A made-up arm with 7 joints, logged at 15 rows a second.
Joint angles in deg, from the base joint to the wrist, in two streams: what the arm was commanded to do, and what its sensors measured. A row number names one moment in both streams.
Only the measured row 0 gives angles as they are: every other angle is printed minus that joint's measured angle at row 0.
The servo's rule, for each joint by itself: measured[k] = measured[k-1] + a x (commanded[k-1-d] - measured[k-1]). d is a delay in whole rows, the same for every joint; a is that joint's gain. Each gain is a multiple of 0.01, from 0.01 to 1. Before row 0 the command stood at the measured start. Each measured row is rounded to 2 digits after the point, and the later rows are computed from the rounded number. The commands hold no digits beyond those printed.
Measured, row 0:
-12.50 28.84 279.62 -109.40 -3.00 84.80 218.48
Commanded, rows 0 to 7:
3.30 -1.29 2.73 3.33 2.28 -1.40 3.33
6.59 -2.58 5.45 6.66 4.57 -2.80 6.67
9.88 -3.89 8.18 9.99 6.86 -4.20 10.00
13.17 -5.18 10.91 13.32 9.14 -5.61 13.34
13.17 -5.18 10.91 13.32 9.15 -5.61 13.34
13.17 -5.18 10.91 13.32 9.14 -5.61 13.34
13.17 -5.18 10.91 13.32 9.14 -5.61 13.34
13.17 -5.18 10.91 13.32 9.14 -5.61 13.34
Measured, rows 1 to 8:
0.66 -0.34 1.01 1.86 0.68 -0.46 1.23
1.85 -0.92 2.65 4.55 1.85 -1.23 3.24
3.46 -1.69 4.70 7.60 3.35 -2.21 5.74
5.40 -2.60 7.00 10.80 5.09 -3.33 8.55
6.95 -3.27 8.45 12.21 6.31 -4.08 10.32
8.19 -3.77 9.36 12.83 7.16 -4.58 11.44
9.19 -4.14 9.93 13.10 7.75 -4.92 12.14
9.99 -4.41 10.29 13.22 8.17 -5.15 12.58
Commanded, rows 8 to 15:
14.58 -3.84 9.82 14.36 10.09 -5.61 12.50
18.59 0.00 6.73 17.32 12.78 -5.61 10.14
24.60 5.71 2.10 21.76 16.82 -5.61 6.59
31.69 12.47 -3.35 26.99 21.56 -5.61 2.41
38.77 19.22 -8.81 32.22 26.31 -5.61 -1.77
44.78 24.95 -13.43 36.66 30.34 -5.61 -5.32
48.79 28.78 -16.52 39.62 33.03 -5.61 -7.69
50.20 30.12 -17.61 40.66 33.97 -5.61 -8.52
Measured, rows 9 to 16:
10.91 -4.26 10.12 13.86 8.75 -5.30 12.55
12.45 -3.15 8.87 15.80 9.96 -5.40 11.66
14.88 -0.85 6.37 19.14 12.02 -5.47 9.78
18.24 2.61 2.77 23.54 14.88 -5.52 7.05
22.35 6.93 -1.51 28.40 18.31 -5.55 3.79
26.84 11.62 -5.92 33.03 21.92 -5.57 0.42
31.23 16.08 -9.84 36.72 25.25 -5.58 -2.58
35.02 19.73 -12.71 38.93 27.87 -5.59 -4.78

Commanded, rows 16 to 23:
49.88 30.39 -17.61 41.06 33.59 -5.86 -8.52
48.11 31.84 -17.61 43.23 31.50 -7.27 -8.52
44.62 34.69 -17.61 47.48 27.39 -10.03 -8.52
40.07 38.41 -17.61 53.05 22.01 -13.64 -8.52
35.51 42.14 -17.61 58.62 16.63 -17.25 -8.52
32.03 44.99 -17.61 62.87 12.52 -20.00 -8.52
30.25 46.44 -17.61 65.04 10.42 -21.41 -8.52
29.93 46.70 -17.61 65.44 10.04 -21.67 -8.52
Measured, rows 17 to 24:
37.99 22.50 -14.52 40.12 29.59 -5.68 -6.16
40.01 24.93 -15.66 41.86 30.16 -6.20 -7.03
40.93 27.47 -16.38 45.01 29.33 -7.46 -7.58
40.76 30.31 -16.84 49.51 27.13 -9.50 -7.93
39.71 33.39 -17.12 54.61 23.98 -12.06 -8.15
38.17 36.41 -17.30 59.24 20.54 -14.68 -8.29
36.59 39.02 -17.41 62.49 17.50 -16.90 -8.38
35.26 41.02 -17.48 64.14 15.26 -18.47 -8.43

